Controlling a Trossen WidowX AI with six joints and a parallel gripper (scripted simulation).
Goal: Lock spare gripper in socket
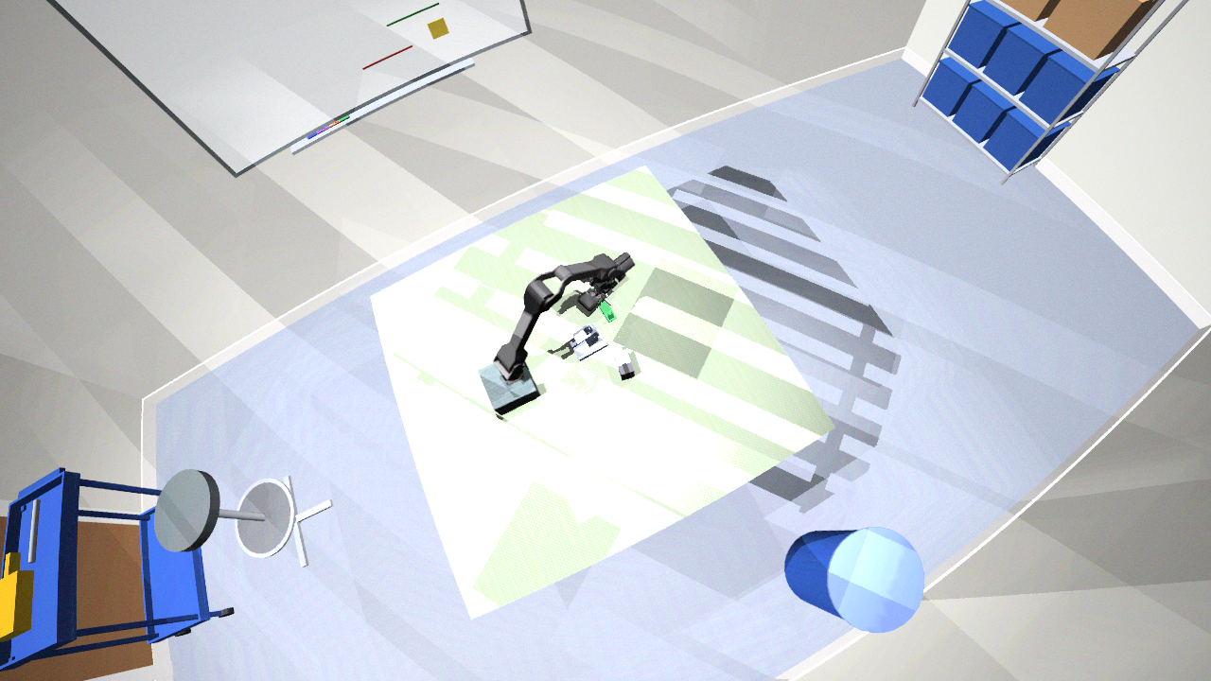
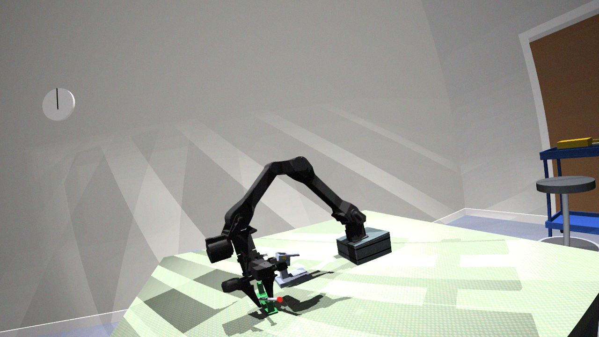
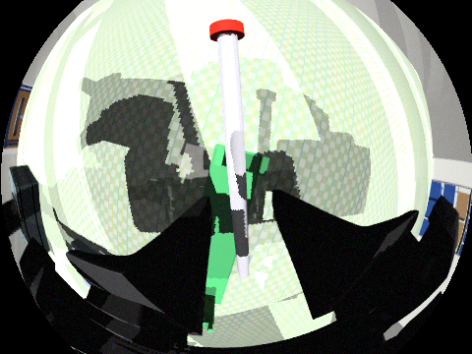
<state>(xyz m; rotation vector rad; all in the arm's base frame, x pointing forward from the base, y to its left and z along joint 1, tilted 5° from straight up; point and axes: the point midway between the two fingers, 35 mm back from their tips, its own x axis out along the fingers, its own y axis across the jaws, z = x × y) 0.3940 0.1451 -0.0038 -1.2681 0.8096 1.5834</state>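
The green rest is 10 mm behind my gripper tip and 40 mm to the right of it. From my gripper tip the other things lie so: spare gripper (40 mm behind, 270 mm to the right, 10 mm above); grey mount (110 mm behind, 150 mm to the right, 30 mm above).
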